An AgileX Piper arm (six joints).
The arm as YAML. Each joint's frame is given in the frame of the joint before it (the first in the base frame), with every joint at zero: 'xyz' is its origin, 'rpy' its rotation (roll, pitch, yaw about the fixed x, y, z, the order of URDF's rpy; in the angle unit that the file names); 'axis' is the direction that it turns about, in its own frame. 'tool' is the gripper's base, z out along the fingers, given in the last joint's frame.
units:
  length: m
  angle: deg
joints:
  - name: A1
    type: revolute
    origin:
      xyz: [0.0, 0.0, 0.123]
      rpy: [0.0, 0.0, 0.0]
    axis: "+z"
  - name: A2
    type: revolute
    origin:
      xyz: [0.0, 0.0, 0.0]
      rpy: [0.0, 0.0, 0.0]
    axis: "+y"
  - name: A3
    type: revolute
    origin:
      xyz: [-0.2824, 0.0, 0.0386]
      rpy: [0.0, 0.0, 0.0]
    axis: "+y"
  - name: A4
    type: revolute
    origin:
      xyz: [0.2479, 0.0, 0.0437]
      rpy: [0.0, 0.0, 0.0]
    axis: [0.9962, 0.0, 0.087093]
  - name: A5
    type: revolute
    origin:
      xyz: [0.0, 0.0, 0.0]
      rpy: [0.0, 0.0, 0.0]
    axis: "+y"
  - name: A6
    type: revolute
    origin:
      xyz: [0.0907, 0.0, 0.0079]
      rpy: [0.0, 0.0, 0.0]
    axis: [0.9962, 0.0, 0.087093]
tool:
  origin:
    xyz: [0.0, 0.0, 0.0]
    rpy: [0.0, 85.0, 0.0]
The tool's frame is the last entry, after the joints.
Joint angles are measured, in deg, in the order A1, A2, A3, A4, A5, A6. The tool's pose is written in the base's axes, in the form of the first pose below.
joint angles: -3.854 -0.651 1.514 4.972 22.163 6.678
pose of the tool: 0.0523 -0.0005 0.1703 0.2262 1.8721 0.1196
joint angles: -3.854 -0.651 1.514 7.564 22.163 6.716
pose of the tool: 0.0524 0.0010 0.1704 0.2544 1.8680 0.1648
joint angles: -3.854 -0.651 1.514 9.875 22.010 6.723
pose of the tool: 0.0526 0.0023 0.1709 0.2789 1.8612 0.2046
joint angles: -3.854 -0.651 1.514 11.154 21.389 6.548
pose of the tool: 0.0529 0.0029 0.1719 0.2895 1.8482 0.2238
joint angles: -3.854 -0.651 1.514 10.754 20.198 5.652
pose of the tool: 0.0534 0.0023 0.1737 0.2705 1.8298 0.2045
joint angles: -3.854 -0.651 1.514 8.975 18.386 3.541
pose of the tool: 0.0541 0.0009 0.1763 0.2171 1.8049 0.1462
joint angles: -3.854 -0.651 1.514 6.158 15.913 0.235
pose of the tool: 0.0549 -0.0010 0.1799 0.1337 1.7700 0.0552
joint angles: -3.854 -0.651 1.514 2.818 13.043 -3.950
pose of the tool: 0.0556 -0.0027 0.1842 0.0317 1.7260 -0.0556
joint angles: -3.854 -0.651 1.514 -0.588 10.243 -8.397
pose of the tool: 0.0561 -0.0039 0.1886 -0.0737 1.6786 -0.1702
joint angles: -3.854 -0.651 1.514 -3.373 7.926 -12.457
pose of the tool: 0.0564 -0.0045 0.1923 -0.1648 1.6352 -0.2691
